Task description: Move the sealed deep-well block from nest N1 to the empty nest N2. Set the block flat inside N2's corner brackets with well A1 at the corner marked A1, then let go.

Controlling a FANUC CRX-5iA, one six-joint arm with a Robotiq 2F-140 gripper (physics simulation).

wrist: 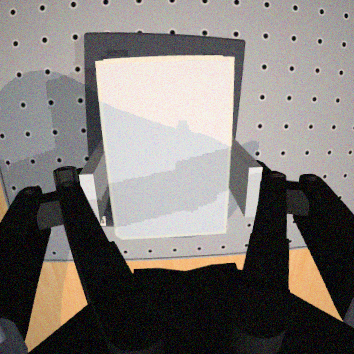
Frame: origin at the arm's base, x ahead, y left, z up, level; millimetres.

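Where they show: gripper, fingertip midpoint: (166, 155).
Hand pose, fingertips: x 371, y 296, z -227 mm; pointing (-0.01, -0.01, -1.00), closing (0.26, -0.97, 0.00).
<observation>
After its pixels a point has its place.
The sealed deep-well block (167, 145) {x 387, y 301, z -197 mm} shows its pale, flat top in the middle of the wrist view, with shadows across it. My gripper (166, 155) {x 371, y 296, z -227 mm} is shut on the block, with one light grey finger pad against its left side and one against its right side. A dark grey nest plate (165, 44) {x 450, y 316, z -241 mm} lies beyond and below the block; its far edge and parts of its sides show, and the block hides most of it. Part of a bracket mark shows faintly near its far left corner. Which nest it is, the A1 mark and the height of the block above it cannot be told.
A light grey perforated board (295, 65) {x 465, y 207, z -253 mm} spreads under the nest plate. Its near edge runs below the block, and a wooden table top (187, 262) {x 243, y 241, z -266 mm} shows in front of it. Shadows of the arm fall on the board at the left. A small white label (103, 220) {x 295, y 337, z -241 mm} shows beside the left pad.
</observation>
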